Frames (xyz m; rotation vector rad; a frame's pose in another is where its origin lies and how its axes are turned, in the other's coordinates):
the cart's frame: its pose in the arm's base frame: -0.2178 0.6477 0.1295 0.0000 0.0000 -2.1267
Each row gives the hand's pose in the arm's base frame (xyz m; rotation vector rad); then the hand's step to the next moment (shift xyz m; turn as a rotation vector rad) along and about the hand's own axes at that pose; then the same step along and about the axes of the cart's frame.
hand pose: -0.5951 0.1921 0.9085 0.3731 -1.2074 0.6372
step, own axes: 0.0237 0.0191 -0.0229 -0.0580 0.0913 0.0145
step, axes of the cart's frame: -0.0342 -0.0096 0.0137 0.0029 -0.0937 -0.0558
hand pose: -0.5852 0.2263 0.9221 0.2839 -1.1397 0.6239
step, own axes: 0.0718 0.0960 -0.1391 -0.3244 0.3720 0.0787
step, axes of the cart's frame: -0.1807 -0.0326 -0.0007 0.0644 -0.3949 -0.2995
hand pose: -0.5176 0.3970 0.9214 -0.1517 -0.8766 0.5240
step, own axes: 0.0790 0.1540 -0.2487 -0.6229 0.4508 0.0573
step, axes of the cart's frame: -0.2558 0.0458 -0.1558 0.2203 -0.4974 -0.5464
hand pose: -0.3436 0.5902 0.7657 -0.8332 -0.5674 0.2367
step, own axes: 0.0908 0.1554 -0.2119 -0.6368 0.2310 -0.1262
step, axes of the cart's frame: -0.1091 0.1643 -0.1960 0.4001 -0.2830 -0.4844
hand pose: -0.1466 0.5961 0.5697 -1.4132 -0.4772 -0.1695
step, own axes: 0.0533 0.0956 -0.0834 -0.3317 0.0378 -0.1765
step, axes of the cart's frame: -0.0064 0.1176 -0.0712 0.3156 -0.0903 -0.1866
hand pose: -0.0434 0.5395 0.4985 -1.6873 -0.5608 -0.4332
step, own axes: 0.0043 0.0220 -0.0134 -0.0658 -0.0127 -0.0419
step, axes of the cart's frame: 0.0045 0.0224 -0.0127 0.0721 -0.0257 -0.0196
